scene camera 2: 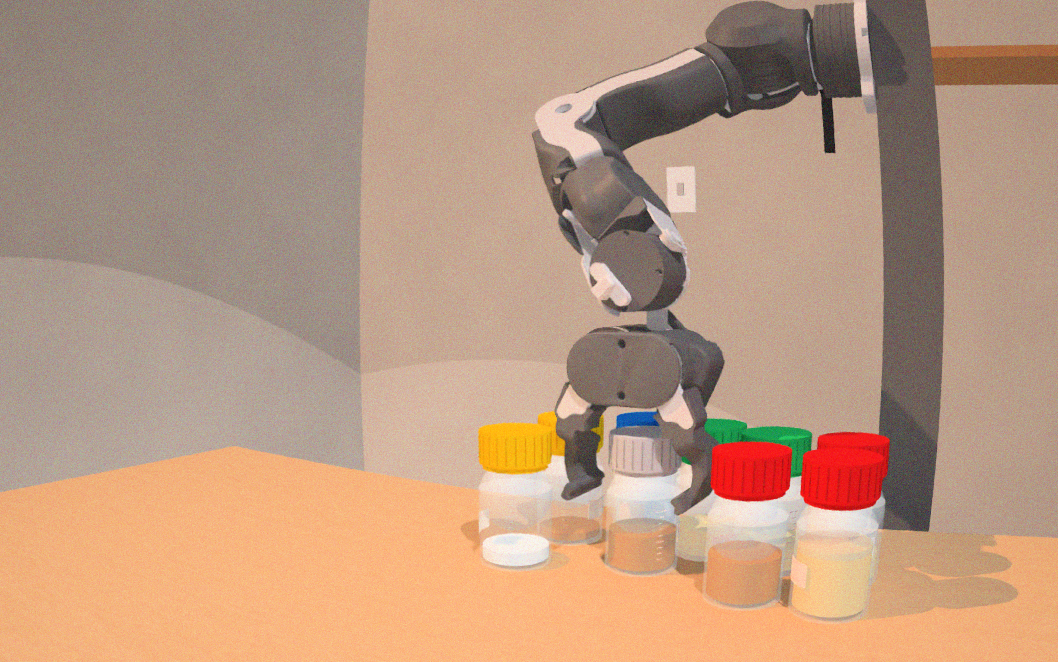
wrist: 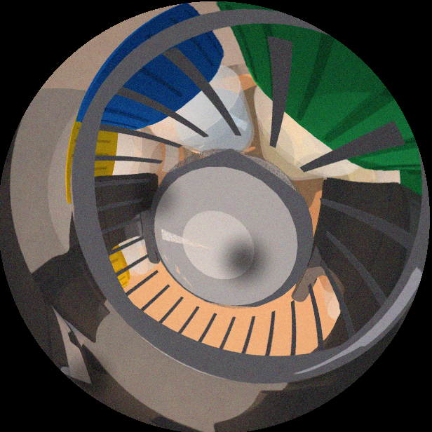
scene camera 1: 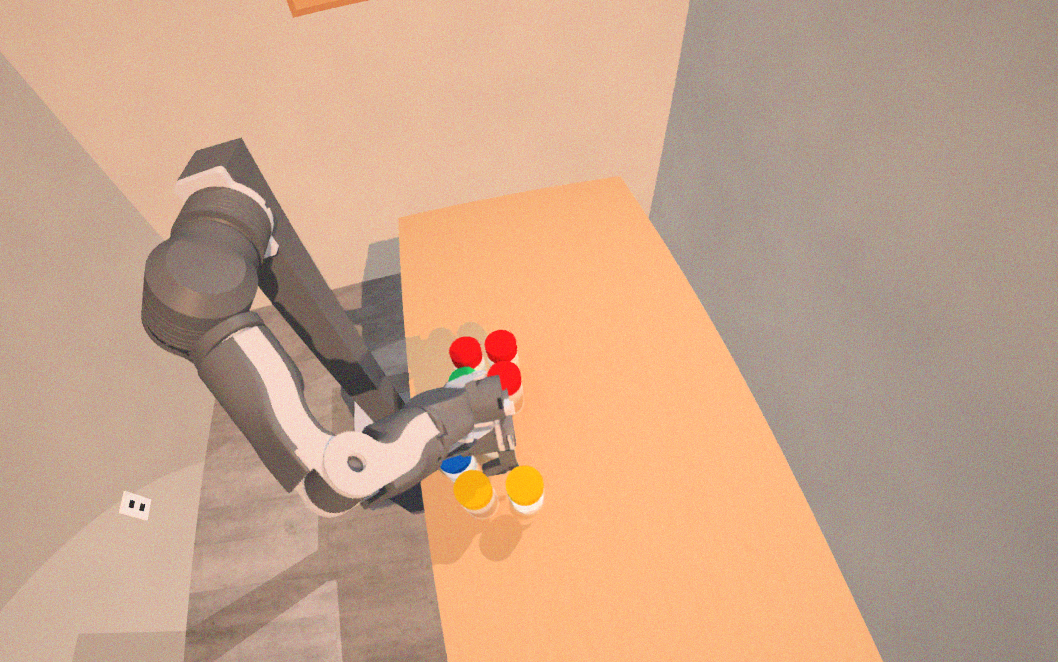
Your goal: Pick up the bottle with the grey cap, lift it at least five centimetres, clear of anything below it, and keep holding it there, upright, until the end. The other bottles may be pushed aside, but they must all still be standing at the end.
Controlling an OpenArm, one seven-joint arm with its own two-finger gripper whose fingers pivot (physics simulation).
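Observation:
The bottle with the grey cap stands upright on the table. Its cap fills much of the wrist view, very close to the camera, as a grey ring with dark ribs around a paler disc. My gripper points down over it and is open. One finger is on each side of the bottle, with the tips at about its shoulder, below the cap. In the scene camera 2 view there is a gap between the left finger and the bottle; whether the right finger touches it I cannot tell. In the scene camera 1 view the arm hides this bottle.
Two yellow-capped bottles stand beside the left finger. A blue-capped bottle and green-capped bottles stand behind. Red-capped bottles stand to the right, one near the right finger. All visible bottles are upright.

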